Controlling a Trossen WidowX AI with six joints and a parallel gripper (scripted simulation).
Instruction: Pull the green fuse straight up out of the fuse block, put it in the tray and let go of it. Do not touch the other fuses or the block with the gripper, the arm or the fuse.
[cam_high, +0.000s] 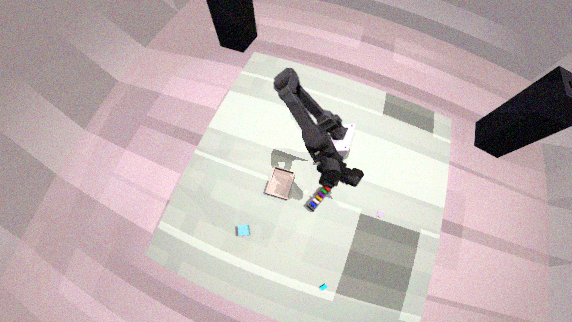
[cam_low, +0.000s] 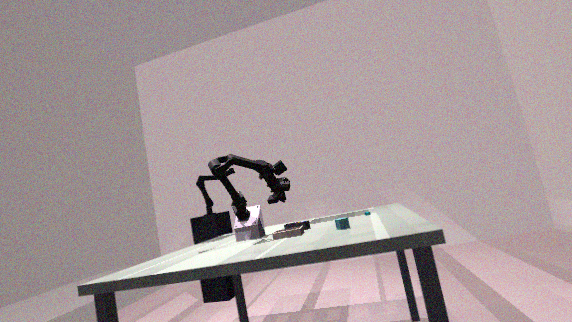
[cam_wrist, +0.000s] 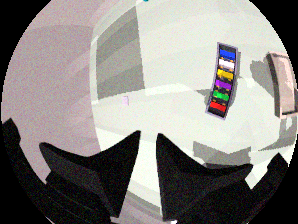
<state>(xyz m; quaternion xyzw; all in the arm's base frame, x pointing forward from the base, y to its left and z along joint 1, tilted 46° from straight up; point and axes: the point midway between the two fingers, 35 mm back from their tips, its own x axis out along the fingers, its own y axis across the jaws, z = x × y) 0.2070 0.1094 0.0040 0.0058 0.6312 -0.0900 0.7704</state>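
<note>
My gripper tip is now 3 cm short of the green fuse, 6 cm to the left of it and 14 cm above it. Also, from my gripper tip: tray: 7 cm ahead, 25 cm to the right, 16 cm below; cyan piece: 41 cm ahead, 11 cm to the left, 15 cm below; light blue cube: 34 cm ahead, 30 cm to the right, 14 cm below.
</note>
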